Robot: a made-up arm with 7 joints. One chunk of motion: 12 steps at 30 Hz.
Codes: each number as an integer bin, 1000 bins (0 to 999) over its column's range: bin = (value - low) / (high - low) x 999, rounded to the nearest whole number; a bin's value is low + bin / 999 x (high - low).
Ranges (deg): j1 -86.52..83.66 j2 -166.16..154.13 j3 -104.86..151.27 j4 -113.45..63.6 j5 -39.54..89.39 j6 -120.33..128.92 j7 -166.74..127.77
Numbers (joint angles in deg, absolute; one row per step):
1: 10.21 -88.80 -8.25 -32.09 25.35 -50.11 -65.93
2: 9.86 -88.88 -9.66 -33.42 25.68 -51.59 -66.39
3: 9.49 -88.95 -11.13 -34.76 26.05 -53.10 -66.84
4: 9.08 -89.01 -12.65 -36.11 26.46 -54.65 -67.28
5: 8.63 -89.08 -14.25 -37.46 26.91 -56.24 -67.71
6: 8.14 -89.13 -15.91 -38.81 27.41 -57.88 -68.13
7: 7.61 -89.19 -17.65 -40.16 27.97 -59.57 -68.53
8: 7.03 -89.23 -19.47 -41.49 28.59 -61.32 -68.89
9: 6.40 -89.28 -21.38 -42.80 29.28 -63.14 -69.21
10: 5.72 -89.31 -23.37 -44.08 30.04 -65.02 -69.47
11: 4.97 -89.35 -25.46 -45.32 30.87 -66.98 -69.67
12: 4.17 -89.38 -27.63 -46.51 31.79 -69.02 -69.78
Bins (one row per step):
1: 568 241 377 459 503 281 342
2: 566 241 371 452 505 276 340
3: 564 241 366 444 508 269 339
4: 561 241 360 436 511 263 337
5: 559 240 353 429 515 257 336
6: 556 240 347 421 519 250 334
7: 553 240 340 414 523 244 333
8: 549 240 333 406 528 237 332
9: 545 240 326 399 533 229 331
10: 541 240 318 391 539 222 330
11: 537 240 310 384 546 214 329
12: 532 239 301 378 553 206 329

